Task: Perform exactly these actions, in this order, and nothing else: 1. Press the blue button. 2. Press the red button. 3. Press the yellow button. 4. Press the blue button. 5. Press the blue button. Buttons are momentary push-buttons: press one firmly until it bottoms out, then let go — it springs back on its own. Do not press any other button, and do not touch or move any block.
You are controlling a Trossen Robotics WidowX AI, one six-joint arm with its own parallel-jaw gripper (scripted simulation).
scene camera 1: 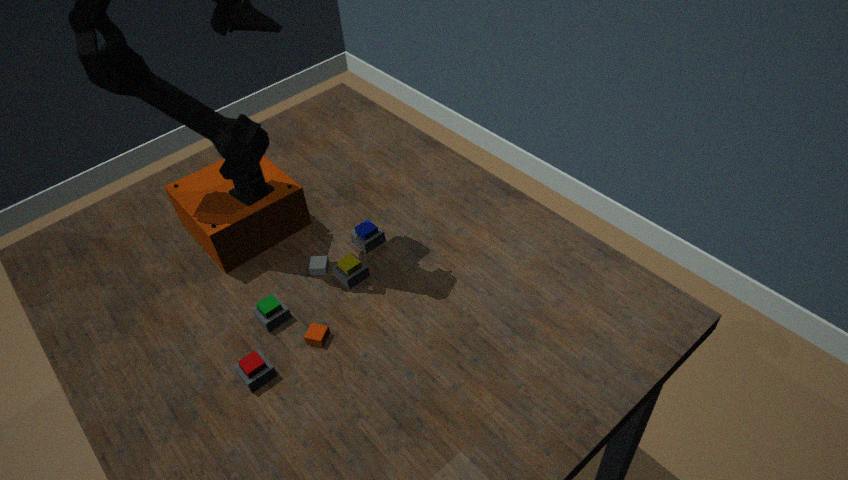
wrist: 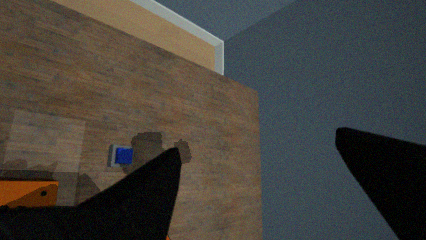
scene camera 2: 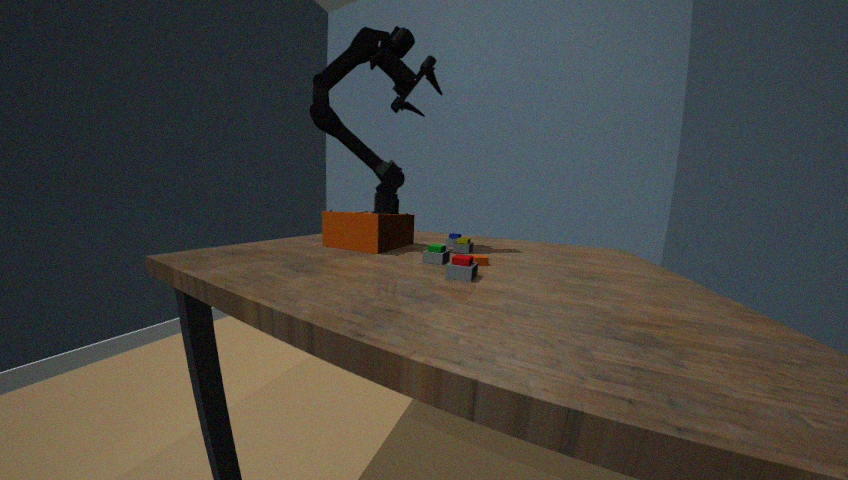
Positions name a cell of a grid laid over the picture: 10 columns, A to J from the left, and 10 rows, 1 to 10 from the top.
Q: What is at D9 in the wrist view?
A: My gripper.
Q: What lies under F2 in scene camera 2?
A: My gripper.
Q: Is my gripper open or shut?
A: Open.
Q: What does my gripper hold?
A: Nothing.
